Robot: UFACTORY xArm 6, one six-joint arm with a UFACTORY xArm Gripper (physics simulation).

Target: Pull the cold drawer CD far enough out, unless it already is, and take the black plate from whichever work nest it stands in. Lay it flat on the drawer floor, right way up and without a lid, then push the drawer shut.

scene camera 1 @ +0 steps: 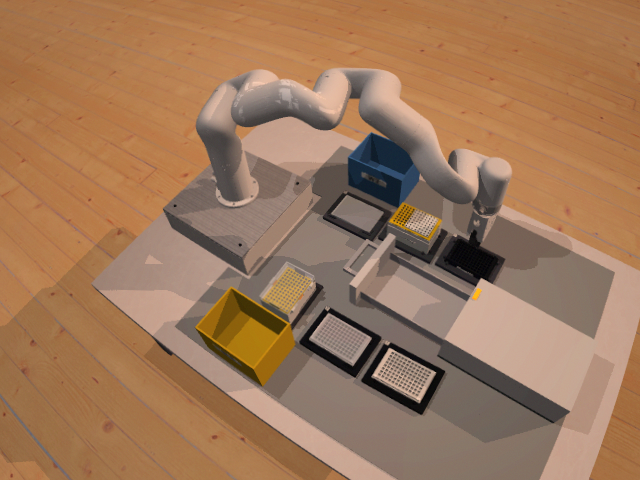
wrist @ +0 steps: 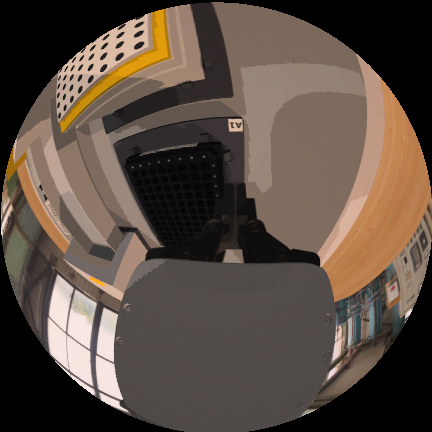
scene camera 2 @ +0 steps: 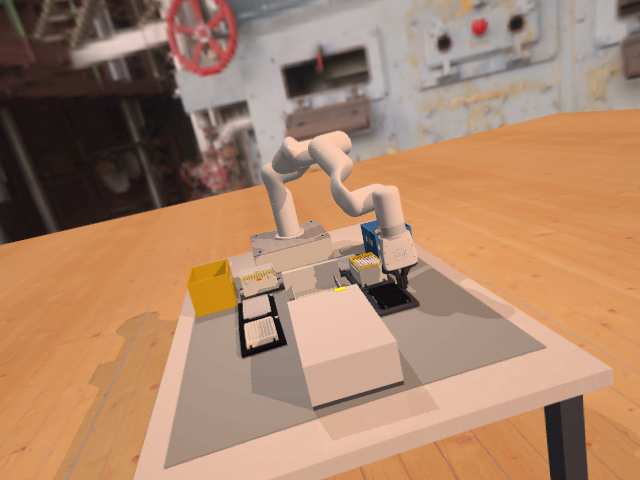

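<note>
The black plate stands flat, wells up, in its dark work nest. No lid shows on it. My gripper is shut and empty. It points down at the plate's long side away from the drawer; whether the tips touch the plate or nest I cannot tell. The cold drawer CD is pulled out of its white housing. Its floor is bare in scene camera 1's view.
A yellow-topped tip rack stands in the neighbouring nest. A blue bin is behind it. A yellow bin, a tip box and two pale plates stand across the drawer.
</note>
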